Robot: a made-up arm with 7 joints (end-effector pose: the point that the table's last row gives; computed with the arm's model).
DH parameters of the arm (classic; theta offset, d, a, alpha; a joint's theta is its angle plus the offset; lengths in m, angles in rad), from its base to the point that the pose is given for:
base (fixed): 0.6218 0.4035 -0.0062 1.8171
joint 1: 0 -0.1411 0.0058 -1.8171
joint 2: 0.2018 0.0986 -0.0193 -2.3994
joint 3: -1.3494 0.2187 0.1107 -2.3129
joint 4: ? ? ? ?
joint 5: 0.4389 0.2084 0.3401 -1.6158
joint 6: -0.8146 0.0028 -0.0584 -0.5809
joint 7: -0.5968 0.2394 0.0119 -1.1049
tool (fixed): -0.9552 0.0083 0 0
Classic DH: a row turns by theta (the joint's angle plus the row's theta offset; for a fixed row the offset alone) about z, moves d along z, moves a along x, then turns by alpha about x.
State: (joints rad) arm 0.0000 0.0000 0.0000 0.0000 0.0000 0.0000 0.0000
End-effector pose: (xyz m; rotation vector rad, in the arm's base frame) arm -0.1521 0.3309 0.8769 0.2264 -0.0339 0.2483
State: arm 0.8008 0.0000 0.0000 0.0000 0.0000 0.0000 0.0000
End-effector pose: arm -0.3961 0.1737 0.8198 0.5841 -0.7401 0.1059
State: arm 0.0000 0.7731 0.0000 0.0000 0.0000 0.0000 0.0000
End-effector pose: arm -0.2852 0.2181 0.8769 0.2318 0.0562 1.0179
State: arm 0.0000 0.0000 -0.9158 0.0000 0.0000 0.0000 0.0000
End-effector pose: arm -0.3678 0.0506 0.8473 0.6345 -0.4386 0.9622
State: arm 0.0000 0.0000 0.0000 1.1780 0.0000 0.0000 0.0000
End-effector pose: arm -0.0315 -0.0135 0.7148 1.3300 0.0488 0.6556
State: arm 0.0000 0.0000 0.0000 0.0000 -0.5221 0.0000 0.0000
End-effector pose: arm -0.3797 0.3309 0.9310 0.1566 -0.5510 0.3021
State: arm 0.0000 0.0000 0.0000 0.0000 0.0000 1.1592 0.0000
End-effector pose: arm -0.1570 0.3443 0.7241 1.3687 -0.2350 0.1688
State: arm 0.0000 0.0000 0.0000 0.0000 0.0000 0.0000 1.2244
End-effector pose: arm -0.1601 0.3171 0.8795 1.1873 -0.6257 0.7271
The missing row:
joint 4: 0.7153 -0.103 0.0758 1.4344
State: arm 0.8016 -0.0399 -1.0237 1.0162 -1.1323 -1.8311 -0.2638
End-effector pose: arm -0.3892 -0.3183 0.0576 0.4892 -1.3217 -0.4284
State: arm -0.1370 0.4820 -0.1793 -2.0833 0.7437 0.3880 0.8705
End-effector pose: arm -0.1172 0.3681 0.5690 -0.3477 -0.6809 0.1936
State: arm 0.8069 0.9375 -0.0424 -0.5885 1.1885 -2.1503 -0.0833
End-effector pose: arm -0.1123 0.5348 0.4657 -2.3033 0.3804 0.3717
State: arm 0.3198 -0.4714 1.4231 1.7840 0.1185 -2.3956 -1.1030
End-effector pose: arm -0.0882 -0.1101 0.7367 -1.3768 1.3393 -0.5970
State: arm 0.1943 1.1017 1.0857 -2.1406 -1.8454 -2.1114 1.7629
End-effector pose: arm -0.4466 -0.2264 -0.1641 2.3528 -0.0085 -0.6680
